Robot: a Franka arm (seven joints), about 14 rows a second.
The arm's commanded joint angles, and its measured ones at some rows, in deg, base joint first. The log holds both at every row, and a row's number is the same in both.
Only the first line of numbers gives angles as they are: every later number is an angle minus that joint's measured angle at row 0.
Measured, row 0:
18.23 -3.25 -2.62 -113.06 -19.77 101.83 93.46
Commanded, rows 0 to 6:
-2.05 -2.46 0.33 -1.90 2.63 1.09 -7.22
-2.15 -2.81 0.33 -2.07 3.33 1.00 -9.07
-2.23 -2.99 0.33 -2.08 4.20 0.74 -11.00
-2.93 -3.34 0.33 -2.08 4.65 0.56 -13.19
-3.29 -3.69 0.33 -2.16 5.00 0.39 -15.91
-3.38 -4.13 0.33 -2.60 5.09 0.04 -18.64
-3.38 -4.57 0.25 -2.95 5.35 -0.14 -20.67
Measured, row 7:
-2.33 -1.89 -0.21 -0.56 3.65 -0.19 -15.81
